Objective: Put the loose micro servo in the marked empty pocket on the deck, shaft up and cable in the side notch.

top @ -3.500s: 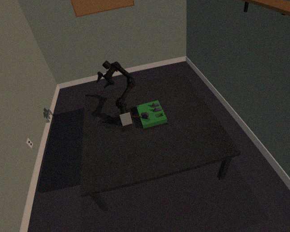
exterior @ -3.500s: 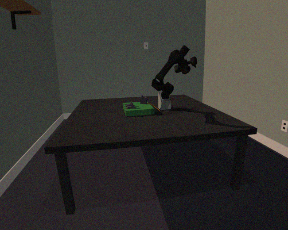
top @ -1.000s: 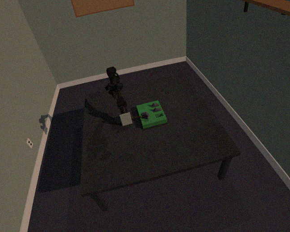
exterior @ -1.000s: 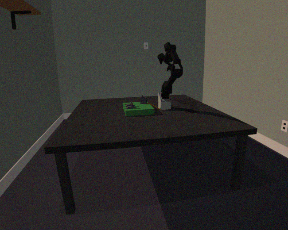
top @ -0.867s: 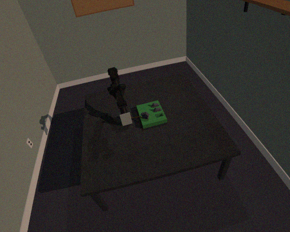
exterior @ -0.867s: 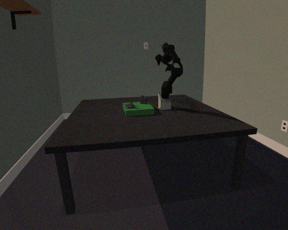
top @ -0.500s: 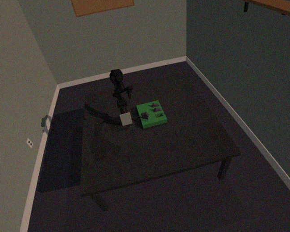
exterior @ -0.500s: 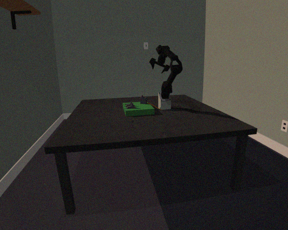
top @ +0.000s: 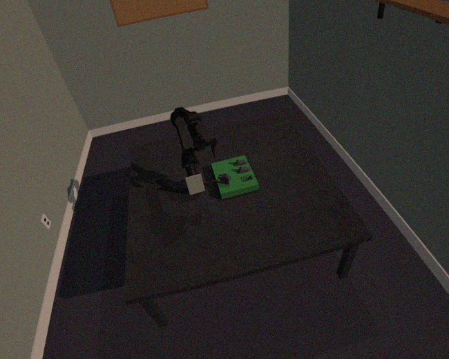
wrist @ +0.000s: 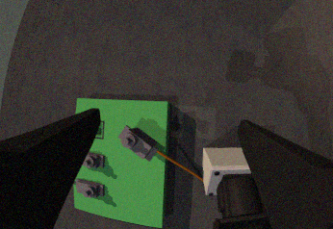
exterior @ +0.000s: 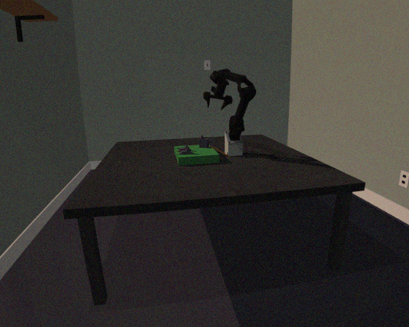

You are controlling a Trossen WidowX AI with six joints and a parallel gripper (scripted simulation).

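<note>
Right now my gripper tip is 12 cm short of the green deck, 11 cm to the right of it and 27 cm above it.
</note>
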